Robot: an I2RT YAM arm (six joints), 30 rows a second.
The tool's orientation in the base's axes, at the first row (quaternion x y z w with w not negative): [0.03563, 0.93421, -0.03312, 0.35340]
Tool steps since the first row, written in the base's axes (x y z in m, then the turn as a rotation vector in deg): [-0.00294, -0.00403, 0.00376, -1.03, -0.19, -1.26]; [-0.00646, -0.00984, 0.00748, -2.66, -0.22, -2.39]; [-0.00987, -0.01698, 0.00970, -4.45, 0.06, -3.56]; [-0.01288, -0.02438, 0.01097, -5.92, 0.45, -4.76]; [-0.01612, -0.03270, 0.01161, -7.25, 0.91, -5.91]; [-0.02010, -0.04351, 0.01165, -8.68, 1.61, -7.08]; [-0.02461, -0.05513, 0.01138, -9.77, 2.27, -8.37]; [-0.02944, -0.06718, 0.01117, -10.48, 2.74, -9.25]
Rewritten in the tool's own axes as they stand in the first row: [-0.00047, -0.00441, -0.00440, 1.60, -0.24, 0.28]; [-0.00055, -0.01065, -0.00899, 3.56, -0.37, 0.06]; [0.00022, -0.01814, -0.01227, 5.69, -0.21, -0.27]; [0.00131, -0.02583, -0.01456, 7.60, 0.09, -0.37]; [0.00295, -0.03442, -0.01644, 9.38, 0.47, -0.43]; [0.00543, -0.04554, -0.01815, 11.25, 1.08, -0.56]; [0.00848, -0.05750, -0.01990, 12.95, 1.69, -0.36]; [0.01171, -0.06992, -0.02188, 14.08, 2.12, -0.21]
